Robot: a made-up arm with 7 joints. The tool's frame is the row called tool. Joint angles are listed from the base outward. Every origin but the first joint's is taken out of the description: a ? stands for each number. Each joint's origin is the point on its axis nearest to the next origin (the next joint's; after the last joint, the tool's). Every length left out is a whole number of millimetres.
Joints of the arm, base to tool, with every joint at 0 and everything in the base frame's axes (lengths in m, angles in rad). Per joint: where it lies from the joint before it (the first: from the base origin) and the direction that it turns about. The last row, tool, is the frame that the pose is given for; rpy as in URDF.
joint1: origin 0.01 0 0.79 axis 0 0 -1
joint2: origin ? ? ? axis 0 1 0
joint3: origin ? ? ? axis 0 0 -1
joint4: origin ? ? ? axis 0 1 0
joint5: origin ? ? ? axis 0 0 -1
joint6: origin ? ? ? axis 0 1 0
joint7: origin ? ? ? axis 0 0 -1
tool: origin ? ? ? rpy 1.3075 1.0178 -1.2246
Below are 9 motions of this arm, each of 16 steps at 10 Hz.
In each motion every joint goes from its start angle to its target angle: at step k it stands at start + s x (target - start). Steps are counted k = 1, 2, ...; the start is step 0. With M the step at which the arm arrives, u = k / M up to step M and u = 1 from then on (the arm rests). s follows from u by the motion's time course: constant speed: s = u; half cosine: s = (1 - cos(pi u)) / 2; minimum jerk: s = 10 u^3 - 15 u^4 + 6 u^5.
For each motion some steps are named. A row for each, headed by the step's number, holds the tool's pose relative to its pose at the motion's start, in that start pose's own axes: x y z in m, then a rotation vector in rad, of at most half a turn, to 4 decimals.
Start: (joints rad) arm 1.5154 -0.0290 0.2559 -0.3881 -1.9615 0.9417 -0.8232
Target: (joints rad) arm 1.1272 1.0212 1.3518 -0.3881 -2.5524 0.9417 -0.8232
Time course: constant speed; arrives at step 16
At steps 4, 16:
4: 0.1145 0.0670 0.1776 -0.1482 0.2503 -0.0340
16: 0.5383 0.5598 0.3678 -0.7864 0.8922 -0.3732

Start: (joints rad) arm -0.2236 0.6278 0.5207 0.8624 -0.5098 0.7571 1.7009
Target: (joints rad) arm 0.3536 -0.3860 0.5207 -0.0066 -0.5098 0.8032 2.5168
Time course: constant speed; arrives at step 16
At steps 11, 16:
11: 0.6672 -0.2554 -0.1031 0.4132 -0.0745 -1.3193
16: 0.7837 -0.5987 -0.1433 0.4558 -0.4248 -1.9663

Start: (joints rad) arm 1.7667 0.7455 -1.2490 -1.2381 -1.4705 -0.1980 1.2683
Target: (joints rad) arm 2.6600 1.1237 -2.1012 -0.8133 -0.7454 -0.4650 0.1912
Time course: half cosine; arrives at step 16
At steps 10, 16:
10: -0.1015 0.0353 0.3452 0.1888 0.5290 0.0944
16: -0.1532 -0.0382 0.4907 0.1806 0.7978 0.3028

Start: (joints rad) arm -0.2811 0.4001 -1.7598 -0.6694 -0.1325 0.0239 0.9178
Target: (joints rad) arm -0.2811 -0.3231 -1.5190 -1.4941 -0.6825 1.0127 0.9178
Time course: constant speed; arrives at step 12
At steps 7, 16:
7: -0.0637 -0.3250 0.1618 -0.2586 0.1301 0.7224
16: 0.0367 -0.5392 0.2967 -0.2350 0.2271 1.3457

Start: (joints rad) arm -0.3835 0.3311 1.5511 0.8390 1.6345 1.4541 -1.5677
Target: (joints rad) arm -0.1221 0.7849 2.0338 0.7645 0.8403 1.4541 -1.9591
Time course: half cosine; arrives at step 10
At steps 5, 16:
5: 0.0435 -0.0218 -0.0238 -0.1470 0.1788 -0.0387
16: 0.0981 -0.0450 -0.0597 -0.3386 0.3578 -0.0071

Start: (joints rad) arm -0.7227 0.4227 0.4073 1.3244 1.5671 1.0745 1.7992
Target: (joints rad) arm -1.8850 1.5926 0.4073 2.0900 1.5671 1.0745 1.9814
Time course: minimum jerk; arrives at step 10
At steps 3, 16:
3: 0.1390 0.0054 0.1281 0.2902 -0.0885 -0.2197
16: 0.3653 -0.4351 0.5251 1.1908 -1.4836 -0.9403

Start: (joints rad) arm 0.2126 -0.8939 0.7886 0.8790 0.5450 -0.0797 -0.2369
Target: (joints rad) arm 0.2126 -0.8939 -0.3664 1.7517 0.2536 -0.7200 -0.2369
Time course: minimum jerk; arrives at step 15
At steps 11, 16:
11: 0.0097 -0.3446 -0.2121 -0.9530 -0.0234 0.9346
16: 0.0439 -0.3934 -0.2188 -1.0740 -0.0433 1.0443

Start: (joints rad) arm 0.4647 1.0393 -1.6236 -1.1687 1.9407 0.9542 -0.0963
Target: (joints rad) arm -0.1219 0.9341 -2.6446 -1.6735 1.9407 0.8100 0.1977
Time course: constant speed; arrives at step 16
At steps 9, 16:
9: 0.0005 0.0791 -0.3198 -0.1017 -0.7035 -0.1222
16: 0.1554 0.1627 -0.5488 -0.0241 -1.2781 -0.3169

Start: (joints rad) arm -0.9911 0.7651 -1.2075 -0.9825 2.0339 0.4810 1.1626
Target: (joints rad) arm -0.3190 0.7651 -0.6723 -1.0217 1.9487 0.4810 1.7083
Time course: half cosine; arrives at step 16
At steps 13, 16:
13: 0.2158 0.2509 -0.0557 0.3418 -0.6164 -0.9919
16: 0.2402 0.2592 -0.0566 0.3654 -0.6937 -1.0751

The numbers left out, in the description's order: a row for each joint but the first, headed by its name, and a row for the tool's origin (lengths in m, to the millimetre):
joint2: 0 -0.03 0
joint3: 0.01 0 0.43
joint4: 0 0 0
joint5: 0.02 0 0.29
joint6: 0 -0.04 0
joint7: -0.02 0 0.11
tool: 0 0.01 0

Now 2 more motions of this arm.
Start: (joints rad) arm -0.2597 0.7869 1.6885 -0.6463 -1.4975 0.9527 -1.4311
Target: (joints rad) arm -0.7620 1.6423 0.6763 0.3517 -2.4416 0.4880 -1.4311
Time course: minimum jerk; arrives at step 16
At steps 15, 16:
15: 0.0172 0.6962 -0.1825 -2.1569 0.8811 -0.2730
16: 0.0185 0.6981 -0.1834 -2.1587 0.8870 -0.2738

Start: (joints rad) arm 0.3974 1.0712 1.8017 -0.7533 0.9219 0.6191 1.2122
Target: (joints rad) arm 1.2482 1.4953 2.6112 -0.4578 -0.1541 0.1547 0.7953
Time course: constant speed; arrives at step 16
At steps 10, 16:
10: 0.1013 -0.5490 0.1734 0.3545 0.6561 0.7531
16: 0.2663 -0.8416 0.0838 0.3490 0.7645 1.3588

